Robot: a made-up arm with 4 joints. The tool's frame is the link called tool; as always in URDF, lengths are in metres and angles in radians. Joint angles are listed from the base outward. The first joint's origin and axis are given. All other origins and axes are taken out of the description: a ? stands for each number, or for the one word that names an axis. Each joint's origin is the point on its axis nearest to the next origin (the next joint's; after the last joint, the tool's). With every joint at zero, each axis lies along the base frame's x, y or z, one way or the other. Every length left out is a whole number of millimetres.
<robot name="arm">
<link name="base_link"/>
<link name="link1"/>
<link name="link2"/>
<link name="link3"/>
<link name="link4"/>
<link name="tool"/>
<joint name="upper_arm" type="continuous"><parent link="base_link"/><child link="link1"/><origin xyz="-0.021 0.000 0.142" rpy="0.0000 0.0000 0.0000"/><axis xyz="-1 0 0"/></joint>
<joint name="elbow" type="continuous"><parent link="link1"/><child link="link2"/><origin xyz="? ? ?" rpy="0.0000 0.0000 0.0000"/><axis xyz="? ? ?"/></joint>
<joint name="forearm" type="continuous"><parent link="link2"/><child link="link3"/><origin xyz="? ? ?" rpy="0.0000 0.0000 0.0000"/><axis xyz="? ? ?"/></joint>
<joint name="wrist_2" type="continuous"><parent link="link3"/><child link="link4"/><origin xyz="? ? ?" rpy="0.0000 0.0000 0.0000"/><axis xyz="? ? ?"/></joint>
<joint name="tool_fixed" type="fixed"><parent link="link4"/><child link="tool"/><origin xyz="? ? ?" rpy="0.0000 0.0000 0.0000"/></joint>
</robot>
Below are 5 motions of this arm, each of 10 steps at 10 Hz.
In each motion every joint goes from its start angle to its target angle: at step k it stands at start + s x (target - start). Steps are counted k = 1, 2, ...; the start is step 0. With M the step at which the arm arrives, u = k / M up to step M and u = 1 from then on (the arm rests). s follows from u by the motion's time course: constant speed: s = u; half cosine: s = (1 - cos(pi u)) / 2; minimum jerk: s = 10 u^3 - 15 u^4 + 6 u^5.
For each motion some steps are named. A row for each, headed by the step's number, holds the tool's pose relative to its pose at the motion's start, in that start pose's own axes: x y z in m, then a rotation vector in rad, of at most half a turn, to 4 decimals.
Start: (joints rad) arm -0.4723 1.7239 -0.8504 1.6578
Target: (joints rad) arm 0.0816 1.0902 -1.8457 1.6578
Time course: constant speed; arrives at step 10
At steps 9, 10:
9: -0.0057 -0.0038 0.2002 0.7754 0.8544 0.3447
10: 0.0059 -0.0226 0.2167 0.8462 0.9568 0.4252

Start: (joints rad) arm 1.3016 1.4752 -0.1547 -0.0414
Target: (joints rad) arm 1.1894 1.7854 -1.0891 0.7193
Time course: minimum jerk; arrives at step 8
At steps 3, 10:
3: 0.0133 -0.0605 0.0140 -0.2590 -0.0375 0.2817
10: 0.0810 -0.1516 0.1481 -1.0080 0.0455 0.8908

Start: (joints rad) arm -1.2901 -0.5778 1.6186 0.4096
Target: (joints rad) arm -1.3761 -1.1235 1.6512 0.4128
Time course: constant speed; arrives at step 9
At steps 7, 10:
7: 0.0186 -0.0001 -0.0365 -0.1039 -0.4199 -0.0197
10: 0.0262 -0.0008 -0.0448 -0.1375 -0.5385 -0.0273

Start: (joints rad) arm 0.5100 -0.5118 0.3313 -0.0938
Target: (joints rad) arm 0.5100 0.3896 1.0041 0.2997
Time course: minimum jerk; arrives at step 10
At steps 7, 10:
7: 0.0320 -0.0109 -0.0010 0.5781 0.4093 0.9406
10: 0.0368 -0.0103 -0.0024 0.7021 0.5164 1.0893

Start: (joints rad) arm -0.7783 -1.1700 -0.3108 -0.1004
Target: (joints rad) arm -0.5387 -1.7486 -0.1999 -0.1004
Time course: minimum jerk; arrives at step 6
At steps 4, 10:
4: -0.0271 0.0388 -0.0034 0.0590 -0.0556 -0.4893
10: -0.0289 0.0529 -0.0056 0.0887 -0.0797 -0.6183

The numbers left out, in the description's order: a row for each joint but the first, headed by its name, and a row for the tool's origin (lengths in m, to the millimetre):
elbow: xyz 0.000 0.009 -0.035, axis 0 0 1
forearm: xyz 0.067 -0.086 0.000, axis 1 0 0
wrist_2: xyz 0.000 -0.077 -0.115, axis 0 0 1
tool: xyz -0.134 0.049 0.000

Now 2 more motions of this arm.
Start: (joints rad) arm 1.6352 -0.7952 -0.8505 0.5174
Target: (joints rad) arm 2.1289 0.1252 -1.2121 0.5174
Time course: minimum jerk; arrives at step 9
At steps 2, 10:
2: 0.0104 -0.0176 0.0018 -0.0826 -0.0340 0.0259
10: 0.1237 -0.1577 0.1555 -1.1447 -0.3574 0.3251

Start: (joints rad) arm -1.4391 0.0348 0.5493 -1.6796
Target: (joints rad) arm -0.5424 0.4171 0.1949 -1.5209
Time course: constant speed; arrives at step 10
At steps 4, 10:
4: 0.0399 -0.0084 0.0010 -0.0669 -0.5053 0.1786
10: 0.1020 -0.0202 0.0417 -0.2930 -1.2429 0.4033

